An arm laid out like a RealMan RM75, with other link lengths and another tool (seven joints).
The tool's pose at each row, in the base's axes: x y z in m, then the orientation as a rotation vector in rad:
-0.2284 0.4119 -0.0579 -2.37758 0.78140 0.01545
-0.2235 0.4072 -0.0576 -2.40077 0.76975 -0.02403
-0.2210 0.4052 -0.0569 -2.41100 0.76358 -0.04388
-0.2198 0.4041 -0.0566 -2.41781 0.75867 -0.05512
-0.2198 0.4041 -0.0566 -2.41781 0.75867 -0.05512
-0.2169 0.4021 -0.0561 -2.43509 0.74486 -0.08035
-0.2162 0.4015 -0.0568 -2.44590 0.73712 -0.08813
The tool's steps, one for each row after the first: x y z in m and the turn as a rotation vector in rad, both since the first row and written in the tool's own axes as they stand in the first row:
0.0065 0.0001 -0.0021 -0.01014 0.02865 -0.02241
0.0095 -0.0003 -0.0033 -0.01407 0.04263 -0.03351
0.0110 -0.0005 -0.0040 -0.01700 0.05035 -0.04096
0.0110 -0.0005 -0.0040 -0.01700 0.05035 -0.04096
0.0143 -0.0011 -0.0050 -0.02507 0.06726 -0.05993
0.0154 -0.0007 -0.0047 -0.03202 0.07264 -0.06924

